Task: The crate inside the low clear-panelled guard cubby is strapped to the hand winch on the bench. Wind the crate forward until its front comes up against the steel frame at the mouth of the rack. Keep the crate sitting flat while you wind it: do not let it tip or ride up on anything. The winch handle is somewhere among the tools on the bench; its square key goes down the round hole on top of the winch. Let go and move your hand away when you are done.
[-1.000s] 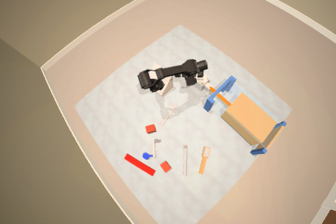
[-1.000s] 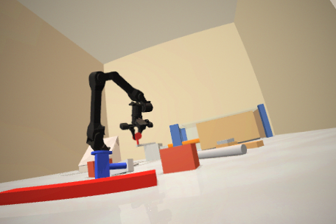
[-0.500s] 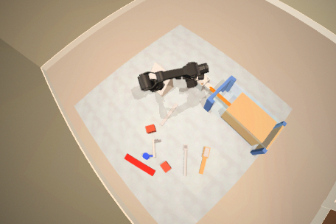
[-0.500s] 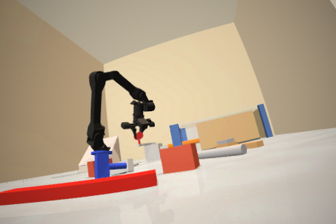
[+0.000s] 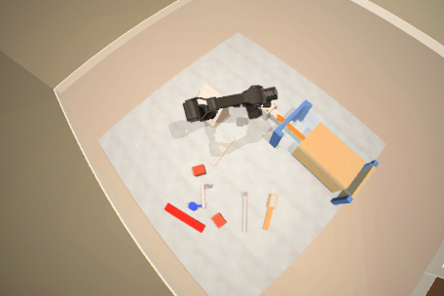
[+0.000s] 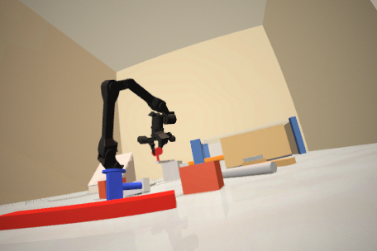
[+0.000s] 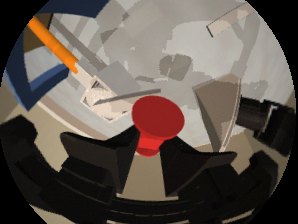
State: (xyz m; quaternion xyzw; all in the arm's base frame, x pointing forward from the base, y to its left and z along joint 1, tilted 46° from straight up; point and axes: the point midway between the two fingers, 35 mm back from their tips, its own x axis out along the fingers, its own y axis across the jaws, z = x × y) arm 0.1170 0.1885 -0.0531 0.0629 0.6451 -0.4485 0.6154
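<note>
Right now my gripper tip is 30 mm to the right of the winch handle, 30 mm above it and 20 mm short of it. Round my gripper tip: grey winch 100 mm below, 80 mm to the left, 20 mm ahead; then red knob 10 mm to the right, 10 mm ahead; then blue frame post 200 mm ahead, 100 mm to the left, 30 mm below.
</note>
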